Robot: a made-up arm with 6 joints.
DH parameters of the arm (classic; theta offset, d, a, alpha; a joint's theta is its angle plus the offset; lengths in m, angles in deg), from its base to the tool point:
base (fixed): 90 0.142 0 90
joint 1: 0 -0.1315 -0.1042 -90
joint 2: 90 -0.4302 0.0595 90
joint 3: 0 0.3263 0.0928 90
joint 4: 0 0.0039 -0.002 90
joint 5: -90 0.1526 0.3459 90
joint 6: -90 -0.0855 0.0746 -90
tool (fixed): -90 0.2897 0 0
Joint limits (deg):
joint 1: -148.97..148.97
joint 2: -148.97..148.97
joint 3: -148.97..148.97
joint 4: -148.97..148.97
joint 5: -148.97..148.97
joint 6: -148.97..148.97
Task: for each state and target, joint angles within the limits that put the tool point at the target. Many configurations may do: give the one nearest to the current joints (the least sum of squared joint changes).
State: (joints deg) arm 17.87 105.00 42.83 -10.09 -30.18 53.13
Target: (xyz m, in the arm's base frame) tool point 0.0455 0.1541 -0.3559
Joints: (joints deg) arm -11.96 78.21 59.01 5.73 -54.89 66.94
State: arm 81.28 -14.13 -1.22 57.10 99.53 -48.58
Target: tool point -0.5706 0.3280 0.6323
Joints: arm 78.62 2.55 21.75 31.40 70.68 -57.19
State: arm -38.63 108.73 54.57 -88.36 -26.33 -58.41
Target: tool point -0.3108 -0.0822 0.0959
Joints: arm -36.46 105.85 57.79 -104.43 9.38 -74.56
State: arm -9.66 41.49 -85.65 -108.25 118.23 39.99
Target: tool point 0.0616 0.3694 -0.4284
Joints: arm -10.85 51.62 -61.57 -114.51 148.61 35.20
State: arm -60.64 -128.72 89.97 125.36 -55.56 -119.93
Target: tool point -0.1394 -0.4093 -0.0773
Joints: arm -26.46 -137.42 96.22 119.23 -65.01 -98.73
